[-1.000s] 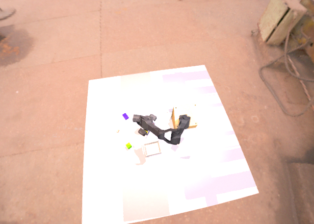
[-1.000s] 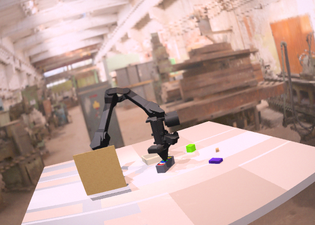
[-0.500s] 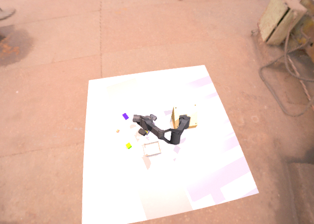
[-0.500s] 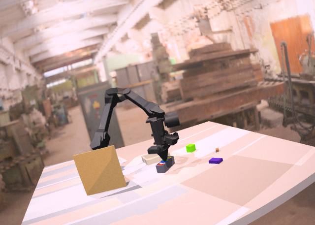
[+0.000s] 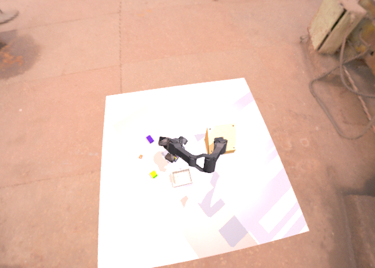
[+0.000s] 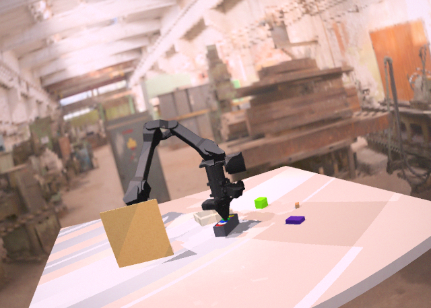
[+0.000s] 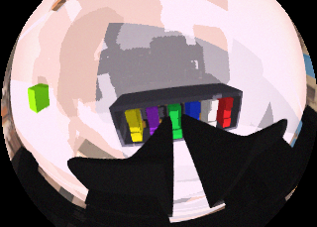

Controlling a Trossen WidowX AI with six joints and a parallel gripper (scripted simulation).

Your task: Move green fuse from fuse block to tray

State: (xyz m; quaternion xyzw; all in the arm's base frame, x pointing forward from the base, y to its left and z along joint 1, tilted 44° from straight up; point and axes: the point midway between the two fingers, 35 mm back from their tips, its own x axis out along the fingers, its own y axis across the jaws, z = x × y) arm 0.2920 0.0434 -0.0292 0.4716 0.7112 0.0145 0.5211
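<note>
My gripper tip is now 1 cm past the tray, 17 cm to the right of it and 3 cm above it. The rest, counted from my gripper tip: green fuse (1 cm below).
</note>
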